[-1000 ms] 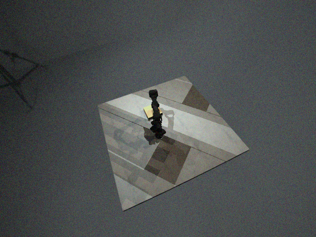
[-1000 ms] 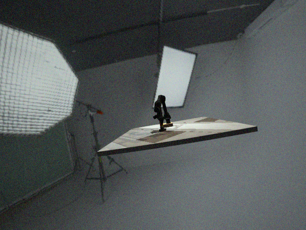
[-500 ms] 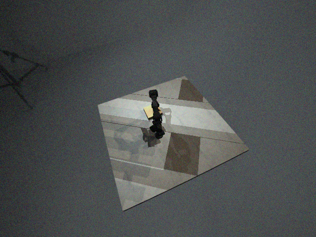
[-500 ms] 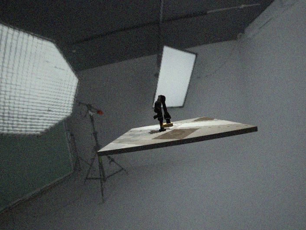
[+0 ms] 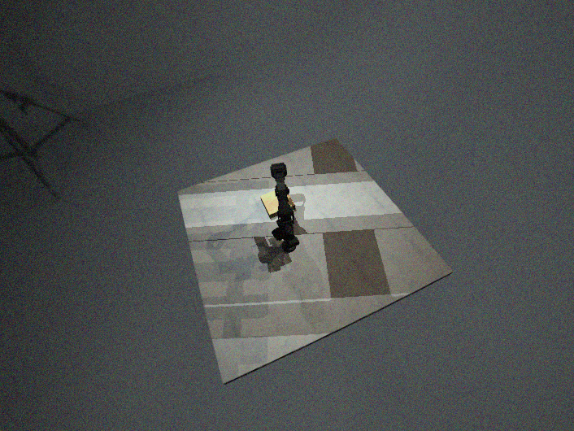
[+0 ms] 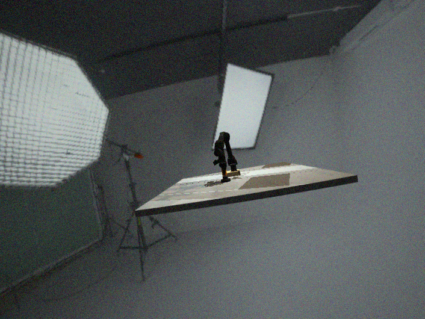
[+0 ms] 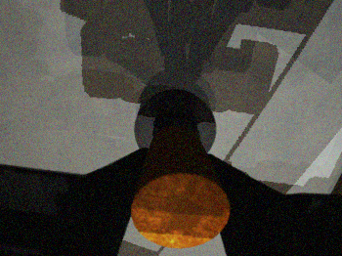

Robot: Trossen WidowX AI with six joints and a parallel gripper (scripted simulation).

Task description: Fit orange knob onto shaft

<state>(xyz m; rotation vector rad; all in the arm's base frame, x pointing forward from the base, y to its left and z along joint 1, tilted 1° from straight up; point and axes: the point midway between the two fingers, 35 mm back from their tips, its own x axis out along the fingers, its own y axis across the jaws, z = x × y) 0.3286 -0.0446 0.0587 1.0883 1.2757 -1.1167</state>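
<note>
My gripper tip is 4 cm above the dark round pedestal. From my gripper tip the other things lie so: orange knob (3 cm above).
</note>
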